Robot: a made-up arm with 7 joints. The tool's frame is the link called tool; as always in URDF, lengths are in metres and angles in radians.
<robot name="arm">
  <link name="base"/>
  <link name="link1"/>
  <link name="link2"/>
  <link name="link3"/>
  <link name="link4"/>
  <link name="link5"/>
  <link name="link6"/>
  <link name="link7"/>
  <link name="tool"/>
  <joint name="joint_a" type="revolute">
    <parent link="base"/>
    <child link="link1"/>
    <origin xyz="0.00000 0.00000 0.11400" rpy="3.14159 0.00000 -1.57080"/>
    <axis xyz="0 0 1"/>
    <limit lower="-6.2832" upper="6.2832" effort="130" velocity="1.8"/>
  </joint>
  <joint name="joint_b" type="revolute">
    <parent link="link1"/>
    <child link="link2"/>
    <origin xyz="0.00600 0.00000 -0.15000" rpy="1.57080 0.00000 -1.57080"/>
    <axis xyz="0 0 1"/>
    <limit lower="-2.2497" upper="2.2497" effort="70" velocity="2"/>
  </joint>
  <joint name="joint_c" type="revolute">
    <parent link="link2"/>
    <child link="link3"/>
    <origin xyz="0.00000 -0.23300 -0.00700" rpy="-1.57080 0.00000 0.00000"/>
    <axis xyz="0 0 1"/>
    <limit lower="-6.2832" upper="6.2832" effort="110" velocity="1.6"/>
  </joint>
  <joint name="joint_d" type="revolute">
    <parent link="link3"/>
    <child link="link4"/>
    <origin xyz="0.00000 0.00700 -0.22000" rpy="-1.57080 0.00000 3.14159"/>
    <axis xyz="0 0 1"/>
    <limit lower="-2.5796" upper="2.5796" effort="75" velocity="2.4"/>
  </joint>
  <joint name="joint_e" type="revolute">
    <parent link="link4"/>
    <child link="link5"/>
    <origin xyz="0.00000 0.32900 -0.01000" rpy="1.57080 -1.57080 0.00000"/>
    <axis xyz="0 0 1"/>
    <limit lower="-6.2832" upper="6.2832" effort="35" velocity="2.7"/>
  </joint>
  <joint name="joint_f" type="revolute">
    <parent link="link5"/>
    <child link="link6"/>
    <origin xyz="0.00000 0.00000 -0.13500" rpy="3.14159 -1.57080 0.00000"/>
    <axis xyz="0 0 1"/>
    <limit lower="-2.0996" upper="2.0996" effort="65" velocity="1.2"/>
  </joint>
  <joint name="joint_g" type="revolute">
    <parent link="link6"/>
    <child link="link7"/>
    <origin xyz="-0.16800 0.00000 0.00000" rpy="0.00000 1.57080 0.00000"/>
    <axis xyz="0 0 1"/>
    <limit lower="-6.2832" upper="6.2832" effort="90" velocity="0.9"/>
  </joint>
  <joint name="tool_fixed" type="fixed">
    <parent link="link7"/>
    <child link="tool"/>
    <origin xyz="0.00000 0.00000 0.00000" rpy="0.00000 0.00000 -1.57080"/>
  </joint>
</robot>
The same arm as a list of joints. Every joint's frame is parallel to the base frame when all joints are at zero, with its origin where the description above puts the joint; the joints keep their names.
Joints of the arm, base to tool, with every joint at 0 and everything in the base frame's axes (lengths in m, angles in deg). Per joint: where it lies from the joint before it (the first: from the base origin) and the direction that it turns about. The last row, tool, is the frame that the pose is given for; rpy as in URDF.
joint_a: axis -z offset 0 0 0.114
joint_b: axis +y offset 0 -0.006 0.15
joint_c: axis -z offset 0 -0.007 0.233
joint_d: axis +y offset 0 -0.007 0.22
joint_e: axis -z offset 0 -0.01 0.329
joint_f: axis +y offset 0 0 0.135
joint_g: axis -z offset 0 0 0.168
tool: offset 0 0 0 rpy 180 0 0
Joint limits (deg, base to tool): -360..360 -128.9..128.9 -360..360 -147.8..147.8 -360..360 -120.3..120.3 -360..360

